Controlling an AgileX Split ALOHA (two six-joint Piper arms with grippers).
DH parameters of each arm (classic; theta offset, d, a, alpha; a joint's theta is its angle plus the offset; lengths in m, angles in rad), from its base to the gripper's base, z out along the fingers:
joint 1: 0 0.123 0 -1.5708
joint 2: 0.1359 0 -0.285 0
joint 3: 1.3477 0 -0.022 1.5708
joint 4: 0 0.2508 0 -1.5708
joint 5: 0 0 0.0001 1.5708
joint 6: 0 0.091 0 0
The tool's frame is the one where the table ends.
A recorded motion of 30 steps. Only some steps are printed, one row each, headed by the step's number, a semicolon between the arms.
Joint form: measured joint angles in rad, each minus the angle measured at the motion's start. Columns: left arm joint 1, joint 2, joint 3, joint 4, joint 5, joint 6; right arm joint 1, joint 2, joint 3, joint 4, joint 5, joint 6.
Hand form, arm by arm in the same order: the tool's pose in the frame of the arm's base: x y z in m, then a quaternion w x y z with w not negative. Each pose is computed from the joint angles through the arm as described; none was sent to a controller.
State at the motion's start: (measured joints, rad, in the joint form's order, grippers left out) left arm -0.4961 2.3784 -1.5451 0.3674 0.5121 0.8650; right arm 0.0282 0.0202 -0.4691 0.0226 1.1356 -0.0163
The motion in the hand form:
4: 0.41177 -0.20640 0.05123 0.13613 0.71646 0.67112 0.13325; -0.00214 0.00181 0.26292 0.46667 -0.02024 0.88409 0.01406
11: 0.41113 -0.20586 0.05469 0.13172 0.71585 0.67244 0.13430; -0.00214 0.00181 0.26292 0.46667 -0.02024 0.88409 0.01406
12: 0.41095 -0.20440 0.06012 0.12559 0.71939 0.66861 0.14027; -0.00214 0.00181 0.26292 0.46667 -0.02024 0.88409 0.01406
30: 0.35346 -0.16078 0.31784 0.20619 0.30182 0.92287 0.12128; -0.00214 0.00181 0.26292 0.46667 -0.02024 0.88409 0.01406
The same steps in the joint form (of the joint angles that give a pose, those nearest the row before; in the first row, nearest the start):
4: -0.0010 0.0013 0.0000 -0.0193 -0.0108 -0.0051; -0.0001 0.0000 0.0000 0.0001 0.0000 -0.0001
11: -0.0017 -0.0072 0.0000 -0.0185 0.0064 -0.0063; -0.0001 0.0000 0.0000 0.0001 0.0000 -0.0001
12: -0.0017 -0.0198 0.0000 -0.0046 0.0284 -0.0026; -0.0001 0.0000 0.0000 0.0001 0.0000 -0.0001
30: -0.0022 -0.5703 -0.1283 -0.0303 0.6551 -0.8084; -0.0001 0.0000 0.0000 0.0001 0.0000 -0.0001

